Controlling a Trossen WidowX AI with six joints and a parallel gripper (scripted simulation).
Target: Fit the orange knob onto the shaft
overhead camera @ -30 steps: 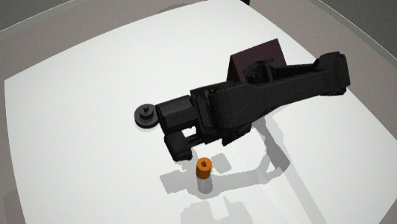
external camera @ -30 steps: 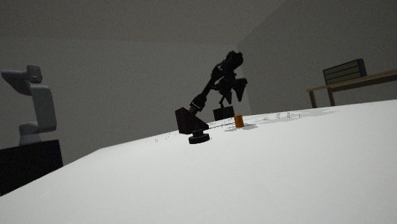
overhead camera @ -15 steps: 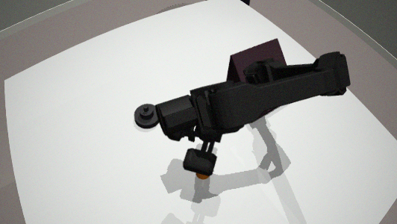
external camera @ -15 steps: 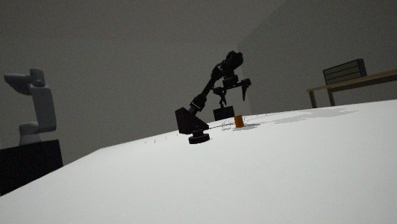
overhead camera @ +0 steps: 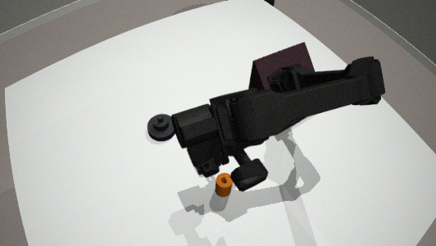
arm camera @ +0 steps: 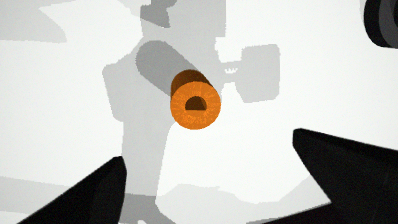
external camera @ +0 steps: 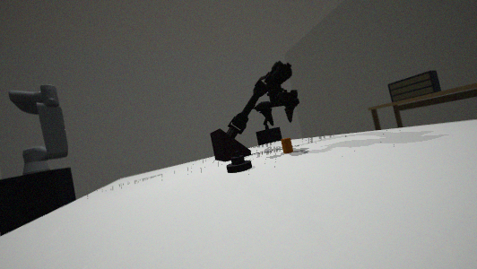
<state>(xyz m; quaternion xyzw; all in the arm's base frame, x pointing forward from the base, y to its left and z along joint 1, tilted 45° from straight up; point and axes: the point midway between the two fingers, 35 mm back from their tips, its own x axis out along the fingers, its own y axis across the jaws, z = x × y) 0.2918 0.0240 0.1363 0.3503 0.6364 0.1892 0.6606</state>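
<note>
My gripper tip is now 90 mm above the orange knob. Round my gripper tip: dark pedestal 250 mm to the right, 90 mm below, 10 mm ahead.
</note>
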